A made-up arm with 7 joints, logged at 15 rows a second.
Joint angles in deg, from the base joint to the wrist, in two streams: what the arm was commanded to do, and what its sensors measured. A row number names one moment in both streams.
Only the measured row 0 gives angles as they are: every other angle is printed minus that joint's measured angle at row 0.
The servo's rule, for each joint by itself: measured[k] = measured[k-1] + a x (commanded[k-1-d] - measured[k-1]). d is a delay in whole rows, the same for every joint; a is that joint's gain. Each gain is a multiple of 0.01, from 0.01 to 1. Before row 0 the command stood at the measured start. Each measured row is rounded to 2 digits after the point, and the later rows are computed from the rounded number. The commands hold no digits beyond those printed.
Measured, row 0:
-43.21, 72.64, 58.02, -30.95, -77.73, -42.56, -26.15
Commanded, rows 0 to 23:
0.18, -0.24, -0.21, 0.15, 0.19, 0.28, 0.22
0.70, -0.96, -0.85, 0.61, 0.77, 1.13, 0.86
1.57, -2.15, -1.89, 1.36, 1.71, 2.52, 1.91
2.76, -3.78, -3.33, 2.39, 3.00, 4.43, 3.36
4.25, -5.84, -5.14, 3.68, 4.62, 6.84, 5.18
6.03, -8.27, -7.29, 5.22, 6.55, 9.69, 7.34
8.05, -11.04, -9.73, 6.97, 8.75, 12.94, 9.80
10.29, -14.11, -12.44, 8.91, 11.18, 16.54, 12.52
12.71, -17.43, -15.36, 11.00, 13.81, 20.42, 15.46
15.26, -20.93, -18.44, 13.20, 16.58, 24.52, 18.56
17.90, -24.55, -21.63, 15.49, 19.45, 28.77, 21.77
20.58, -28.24, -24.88, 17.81, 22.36, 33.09, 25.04
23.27, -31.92, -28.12, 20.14, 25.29, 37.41, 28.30
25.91, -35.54, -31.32, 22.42, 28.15, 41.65, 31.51
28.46, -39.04, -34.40, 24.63, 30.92, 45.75, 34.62
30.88, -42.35, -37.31, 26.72, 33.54, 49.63, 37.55
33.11, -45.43, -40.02, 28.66, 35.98, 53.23, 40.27
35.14, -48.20, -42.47, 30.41, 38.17, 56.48, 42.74
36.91, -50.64, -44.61, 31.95, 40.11, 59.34, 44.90
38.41, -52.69, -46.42, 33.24, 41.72, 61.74, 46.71
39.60, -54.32, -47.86, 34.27, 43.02, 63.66, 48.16
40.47, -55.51, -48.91, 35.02, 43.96, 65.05, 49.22
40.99, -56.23, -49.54, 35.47, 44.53, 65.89, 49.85
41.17, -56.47, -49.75, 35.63, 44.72, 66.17, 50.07
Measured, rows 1 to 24:
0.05, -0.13, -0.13, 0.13, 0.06, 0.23, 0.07
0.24, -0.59, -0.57, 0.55, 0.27, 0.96, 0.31
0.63, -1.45, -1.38, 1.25, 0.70, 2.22, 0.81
1.25, -2.73, -2.57, 2.24, 1.39, 4.01, 1.60
2.12, -4.44, -4.14, 3.49, 2.36, 6.30, 2.71
3.25, -6.55, -6.06, 5.00, 3.62, 9.05, 4.15
4.64, -9.02, -8.30, 6.71, 5.16, 12.20, 5.90
6.28, -11.82, -10.83, 8.62, 6.97, 15.72, 7.95
8.14, -14.91, -13.59, 10.69, 9.02, 19.53, 10.28
10.20, -18.22, -16.55, 12.87, 11.29, 23.57, 12.85
12.43, -21.70, -19.65, 15.15, 13.74, 27.78, 15.62
14.79, -25.30, -22.84, 17.46, 16.33, 32.08, 18.54
17.25, -28.94, -26.06, 19.79, 19.02, 36.40, 21.57
19.76, -32.57, -29.27, 22.08, 21.76, 40.65, 24.65
22.28, -36.13, -32.40, 24.30, 24.51, 44.78, 27.74
24.77, -39.55, -35.40, 26.41, 27.22, 48.71, 30.78
27.19, -42.78, -38.22, 28.37, 29.85, 52.37, 33.72
29.50, -45.76, -40.81, 30.14, 32.35, 55.70, 36.52
31.65, -48.44, -43.13, 31.71, 34.68, 58.65, 39.12
33.61, -50.78, -45.14, 33.04, 36.79, 61.15, 41.47
35.35, -52.73, -46.80, 34.11, 38.66, 63.18, 43.54
36.83, -54.26, -48.09, 34.90, 40.25, 64.69, 45.30
38.04, -55.34, -48.97, 35.40, 41.53, 65.66, 46.71
38.95, -55.96, -49.45, 35.60, 42.49, 66.07, 47.75
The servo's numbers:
d 0
a 0.29 0.55 0.61 0.87 0.30 0.81 0.31

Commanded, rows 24 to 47:
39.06, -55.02, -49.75, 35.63, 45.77, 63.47, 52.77
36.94, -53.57, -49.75, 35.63, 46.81, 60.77, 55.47
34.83, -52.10, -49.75, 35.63, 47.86, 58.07, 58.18
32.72, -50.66, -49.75, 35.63, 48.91, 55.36, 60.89
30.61, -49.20, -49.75, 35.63, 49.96, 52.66, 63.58
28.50, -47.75, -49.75, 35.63, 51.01, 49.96, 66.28
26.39, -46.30, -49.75, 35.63, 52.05, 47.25, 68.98
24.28, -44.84, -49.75, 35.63, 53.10, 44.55, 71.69
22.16, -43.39, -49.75, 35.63, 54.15, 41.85, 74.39
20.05, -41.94, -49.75, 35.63, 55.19, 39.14, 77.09
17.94, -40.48, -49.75, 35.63, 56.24, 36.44, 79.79
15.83, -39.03, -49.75, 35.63, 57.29, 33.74, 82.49
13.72, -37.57, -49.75, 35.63, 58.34, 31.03, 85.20
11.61, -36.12, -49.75, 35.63, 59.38, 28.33, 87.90
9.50, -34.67, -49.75, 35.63, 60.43, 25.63, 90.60
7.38, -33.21, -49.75, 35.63, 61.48, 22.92, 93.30
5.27, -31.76, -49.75, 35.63, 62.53, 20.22, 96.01
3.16, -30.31, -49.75, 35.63, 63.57, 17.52, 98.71
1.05, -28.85, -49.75, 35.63, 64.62, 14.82, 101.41
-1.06, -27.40, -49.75, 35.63, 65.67, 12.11, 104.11
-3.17, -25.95, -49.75, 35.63, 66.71, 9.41, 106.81
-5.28, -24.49, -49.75, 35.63, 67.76, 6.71, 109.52
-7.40, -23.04, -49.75, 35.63, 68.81, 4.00, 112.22
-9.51, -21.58, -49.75, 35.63, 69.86, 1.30, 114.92
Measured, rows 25 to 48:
38.98, -55.44, -49.63, 35.63, 43.47, 63.96, 49.31
38.39, -54.41, -49.70, 35.63, 44.47, 61.38, 51.22
37.36, -53.14, -49.73, 35.63, 45.49, 58.70, 53.38
36.01, -51.78, -49.74, 35.63, 46.52, 55.99, 55.71
34.44, -50.36, -49.75, 35.63, 47.55, 53.29, 58.15
32.72, -48.92, -49.75, 35.63, 48.59, 50.59, 60.67
30.88, -47.48, -49.75, 35.63, 49.63, 47.88, 63.25
28.97, -46.03, -49.75, 35.63, 50.67, 45.18, 65.87
27.00, -44.58, -49.75, 35.63, 51.71, 42.48, 68.51
24.98, -43.13, -49.75, 35.63, 52.75, 39.77, 71.17
22.94, -41.67, -49.75, 35.63, 53.80, 37.07, 73.84
20.88, -40.22, -49.75, 35.63, 54.85, 34.37, 76.52
18.80, -38.76, -49.75, 35.63, 55.90, 31.66, 79.21
16.71, -37.31, -49.75, 35.63, 56.94, 28.96, 81.90
14.62, -35.86, -49.75, 35.63, 57.99, 26.26, 84.60
12.52, -34.40, -49.75, 35.63, 59.04, 23.55, 87.30
10.42, -32.95, -49.75, 35.63, 60.09, 20.85, 90.00
8.31, -31.50, -49.75, 35.63, 61.13, 18.15, 92.70
6.20, -30.04, -49.75, 35.63, 62.18, 15.45, 95.40
4.09, -28.59, -49.75, 35.63, 63.23, 12.74, 98.10
1.98, -27.14, -49.75, 35.63, 64.27, 10.04, 100.80
-0.13, -25.68, -49.75, 35.63, 65.32, 7.34, 103.50
-2.24, -24.23, -49.75, 35.63, 66.37, 4.63, 106.20
-4.35, -22.77, -49.75, 35.63, 67.42, 1.93, 108.90

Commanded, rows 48 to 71:
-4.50, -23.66, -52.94, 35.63, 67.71, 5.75, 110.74
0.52, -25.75, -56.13, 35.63, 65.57, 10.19, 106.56
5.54, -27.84, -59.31, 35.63, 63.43, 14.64, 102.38
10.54, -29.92, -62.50, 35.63, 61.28, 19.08, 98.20
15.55, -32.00, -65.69, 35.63, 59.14, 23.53, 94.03
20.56, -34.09, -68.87, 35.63, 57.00, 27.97, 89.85
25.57, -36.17, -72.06, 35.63, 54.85, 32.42, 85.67
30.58, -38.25, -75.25, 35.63, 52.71, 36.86, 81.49
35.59, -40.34, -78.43, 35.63, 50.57, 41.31, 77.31
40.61, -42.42, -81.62, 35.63, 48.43, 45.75, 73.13
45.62, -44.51, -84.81, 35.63, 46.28, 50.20, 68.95
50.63, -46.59, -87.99, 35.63, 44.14, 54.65, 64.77
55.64, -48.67, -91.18, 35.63, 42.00, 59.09, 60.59
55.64, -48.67, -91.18, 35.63, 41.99, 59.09, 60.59
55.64, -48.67, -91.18, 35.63, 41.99, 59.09, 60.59
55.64, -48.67, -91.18, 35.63, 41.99, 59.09, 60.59
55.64, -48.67, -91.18, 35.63, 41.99, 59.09, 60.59
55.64, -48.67, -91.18, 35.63, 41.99, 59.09, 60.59
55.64, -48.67, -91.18, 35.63, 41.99, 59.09, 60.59
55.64, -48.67, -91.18, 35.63, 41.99, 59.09, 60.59
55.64, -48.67, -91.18, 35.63, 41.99, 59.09, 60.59
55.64, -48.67, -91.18, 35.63, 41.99, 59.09, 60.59
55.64, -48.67, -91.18, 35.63, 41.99, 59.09, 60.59
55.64, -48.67, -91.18, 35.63, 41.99, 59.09, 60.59
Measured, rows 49 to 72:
-4.39, -23.26, -51.70, 35.63, 67.51, 5.02, 109.47
-2.97, -24.63, -54.40, 35.63, 66.93, 9.21, 108.57
-0.50, -26.40, -57.40, 35.63, 65.88, 13.61, 106.65
2.70, -28.34, -60.51, 35.63, 64.50, 18.04, 104.03
6.43, -30.35, -63.67, 35.63, 62.89, 22.49, 100.93
10.53, -32.41, -66.84, 35.63, 61.12, 26.93, 97.50
14.89, -34.48, -70.02, 35.63, 59.24, 31.38, 93.83
19.44, -36.55, -73.21, 35.63, 57.28, 35.82, 90.00
24.12, -38.63, -76.39, 35.63, 55.27, 40.27, 86.07
28.90, -40.71, -79.58, 35.63, 53.22, 44.71, 82.06
33.75, -42.80, -82.77, 35.63, 51.14, 49.16, 78.00
38.65, -44.88, -85.95, 35.63, 49.04, 53.61, 73.90
43.58, -46.96, -89.14, 35.63, 46.93, 58.05, 69.77
47.08, -47.90, -90.38, 35.63, 45.45, 58.89, 66.92
49.56, -48.32, -90.87, 35.63, 44.41, 59.05, 64.96
51.32, -48.51, -91.06, 35.63, 43.68, 59.08, 63.61
52.57, -48.60, -91.13, 35.63, 43.17, 59.09, 62.67
53.46, -48.64, -91.16, 35.63, 42.82, 59.09, 62.03
54.09, -48.66, -91.17, 35.63, 42.57, 59.09, 61.58
54.54, -48.67, -91.18, 35.63, 42.40, 59.09, 61.27
54.86, -48.67, -91.18, 35.63, 42.28, 59.09, 61.06
55.09, -48.67, -91.18, 35.63, 42.19, 59.09, 60.91
55.25, -48.67, -91.18, 35.63, 42.13, 59.09, 60.81
55.36, -48.67, -91.18, 35.63, 42.09, 59.09, 60.74

